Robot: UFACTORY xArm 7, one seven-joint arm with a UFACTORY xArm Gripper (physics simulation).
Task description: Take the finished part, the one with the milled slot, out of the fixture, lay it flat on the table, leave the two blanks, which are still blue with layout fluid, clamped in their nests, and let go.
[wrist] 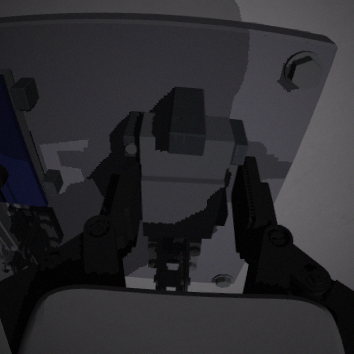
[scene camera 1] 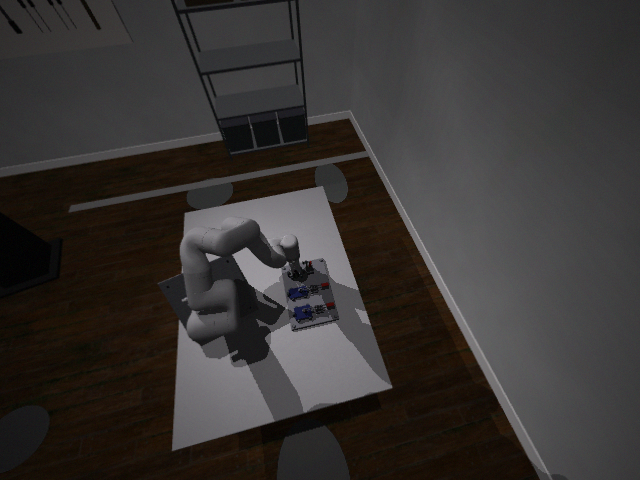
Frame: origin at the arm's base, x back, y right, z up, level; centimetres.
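Seen in the pictures: gripper, fingertip midpoint: [wrist: 189, 172] [scene camera 1: 295, 272].
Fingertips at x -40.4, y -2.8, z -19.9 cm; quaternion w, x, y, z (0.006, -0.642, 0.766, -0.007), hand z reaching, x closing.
Observation:
A point is followed by its place in that frame.
The finished part [wrist: 182, 200] @(y -2.4, x -41.0, z -18.5 cm) is a bare grey block at the end nest of the fixture plate [scene camera 1: 316, 324] @(y 26.7, x -39.3, z -21.6 cm) [wrist: 125, 60] @(y -0.6, x -34.6, z -21.3 cm). A groove-like line crosses it in the wrist view. My gripper [scene camera 1: 297, 276] @(y -2.8, x -40.4, z -19.9 cm) [wrist: 189, 172] @(y -2.8, x -40.4, z -19.9 cm) is shut on it, with one black finger against each side. The part looks level and sits among the nest's small blocks; whether its underside touches the plate is hidden. One blue blank [scene camera 1: 297, 293] @(y 8.9, x -36.9, z -19.7 cm) [wrist: 22, 170] @(y 6.7, x -39.1, z -19.7 cm) lies in the neighbouring middle nest. The other blue blank [scene camera 1: 302, 312] @(y 19.2, x -35.4, z -19.2 cm) lies in the far nest from my gripper.
Toggle clamps with red handles [scene camera 1: 324, 285] @(y 11.7, x -50.8, z -17.8 cm) [scene camera 1: 330, 304] @(y 22.2, x -49.0, z -17.2 cm) stand beside the blanks. A dark block [wrist: 187, 120] @(y -3.2, x -36.3, z -18.4 cm) rises at one end of the held part, and a clamp linkage [wrist: 171, 262] @(y -0.3, x -49.6, z -19.7 cm) shows at the other. A hex bolt [wrist: 302, 70] @(y -8.3, x -35.6, z -20.6 cm) stands at the plate corner. The white table [scene camera 1: 320, 372] @(y 46.3, x -32.2, z -22.8 cm) surrounds the plate.

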